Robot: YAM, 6 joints.
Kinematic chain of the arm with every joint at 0, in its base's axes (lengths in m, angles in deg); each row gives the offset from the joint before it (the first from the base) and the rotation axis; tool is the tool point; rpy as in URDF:
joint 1: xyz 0 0 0.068 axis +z
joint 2: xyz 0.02 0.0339 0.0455 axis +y
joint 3: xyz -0.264 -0.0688 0 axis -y
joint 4: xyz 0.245 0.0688 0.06 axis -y
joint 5: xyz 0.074 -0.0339 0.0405 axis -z
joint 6: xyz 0.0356 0 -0.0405 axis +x
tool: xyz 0 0 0 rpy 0 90 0
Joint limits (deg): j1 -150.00..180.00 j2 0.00..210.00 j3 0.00..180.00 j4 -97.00..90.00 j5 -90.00..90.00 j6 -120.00..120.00
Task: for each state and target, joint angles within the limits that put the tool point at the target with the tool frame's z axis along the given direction. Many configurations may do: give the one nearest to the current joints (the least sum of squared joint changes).
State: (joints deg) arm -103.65 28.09 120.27 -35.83 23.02 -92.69
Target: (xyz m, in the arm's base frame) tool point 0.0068 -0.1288 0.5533 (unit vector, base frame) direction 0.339 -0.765 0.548
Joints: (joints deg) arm -92.97 51.49 80.08 7.70 -22.21 -92.69
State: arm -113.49 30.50 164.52 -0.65 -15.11 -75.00
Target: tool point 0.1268 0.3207 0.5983 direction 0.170 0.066 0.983
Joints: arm -110.77 42.91 157.93 -17.95 -7.79 -75.00
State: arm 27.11 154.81 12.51 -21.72 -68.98 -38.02
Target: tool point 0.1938 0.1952 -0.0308 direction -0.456 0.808 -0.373
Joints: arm 38.39 134.68 39.04 26.81 -66.42 -38.02
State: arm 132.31 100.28 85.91 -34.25 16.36 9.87
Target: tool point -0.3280 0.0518 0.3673 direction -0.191 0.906 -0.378
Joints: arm 176.52 93.91 95.30 -58.36 63.21 9.87
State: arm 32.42 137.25 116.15 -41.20 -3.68 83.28
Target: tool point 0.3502 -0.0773 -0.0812 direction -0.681 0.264 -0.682
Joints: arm -13.04 164.20 101.05 -73.52 -5.95 83.28
